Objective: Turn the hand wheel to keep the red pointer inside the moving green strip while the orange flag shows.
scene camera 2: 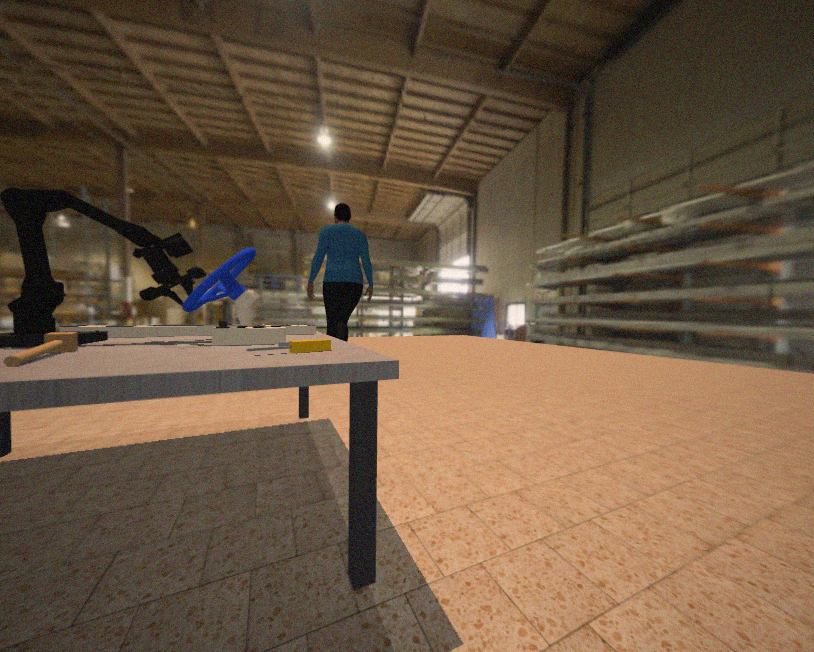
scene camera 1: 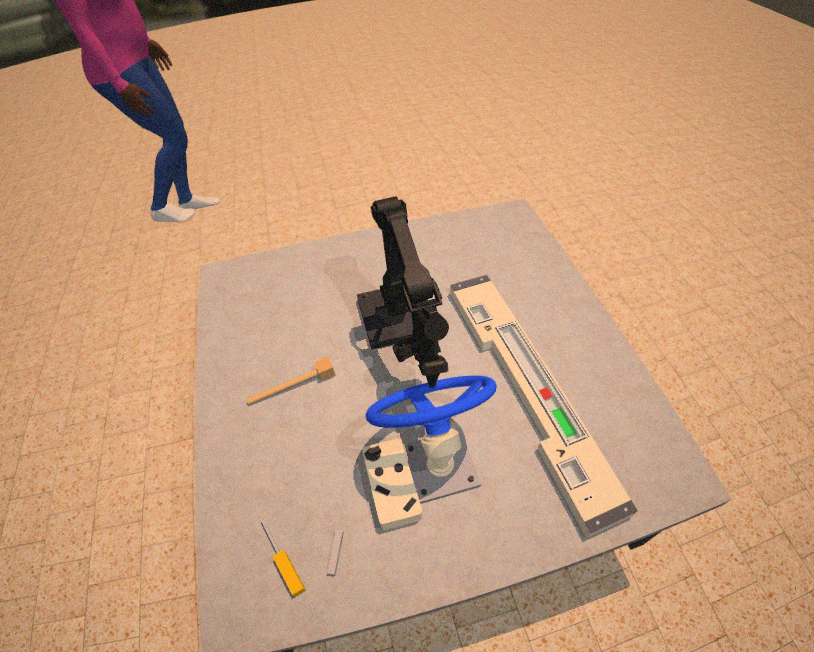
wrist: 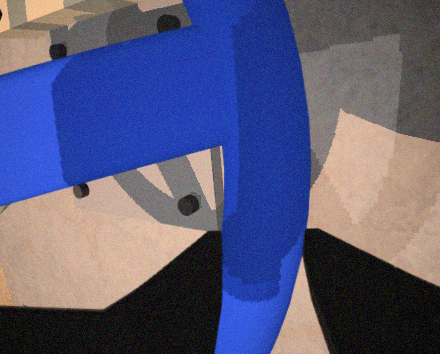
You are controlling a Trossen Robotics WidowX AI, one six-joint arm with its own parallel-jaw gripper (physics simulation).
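Places are measured from the arm's base along level axes (x ahead, y left, z up), in centimetres.
Pixels of known places: gripper, fingertip midpoint: (scene camera 1: 431, 385) (wrist: 262, 244); arm's base, link origin: (scene camera 2: 34, 333) (scene camera 1: 396, 306).
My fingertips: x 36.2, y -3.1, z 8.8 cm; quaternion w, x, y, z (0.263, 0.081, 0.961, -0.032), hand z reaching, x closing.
Ahead of a thing's pixels: the offset from my fingertips to its top centre. "spot": to the spot under its first point. Level surfaces: height alone.
The blue hand wheel (scene camera 1: 407, 419) (scene camera 2: 241, 258) (wrist: 270, 150) sits tilted on a cream pedestal (scene camera 1: 440, 455). My gripper (scene camera 1: 432, 384) (scene camera 2: 184, 299) (wrist: 262, 244) is shut on the wheel's rim, at the side nearest the arm base. On the long cream panel {dz -7.7 cm} (scene camera 1: 604, 492), the red pointer {spot: dy +29.2, dx +9.7, dz -7.6 cm} (scene camera 1: 545, 393) is in the slot, outside the green strip {spot: dy +29.1, dx +19.2, dz -7.7 cm} (scene camera 1: 563, 422). It lies on the B side of the strip, with a small gap between them. The strip is near the A end. The orange flag does not show in the panel's windows in scene camera 1.
A cream box with black knobs (scene camera 1: 390, 485) stands beside the pedestal. A wooden mallet {dy -34.7, dx -21.2, dz -7.3 cm} (scene camera 1: 285, 387) (scene camera 2: 40, 353), a yellow screwdriver {dy -47.4, dx +24.3, dz -8.9 cm} (scene camera 1: 288, 573) (scene camera 2: 310, 346) and a thin grey strip {dy -34.9, dx +28.0, dz -10.2 cm} (scene camera 1: 335, 553) lie on the table. People (scene camera 1: 115, 40) (scene camera 2: 343, 251) stand away from the table.
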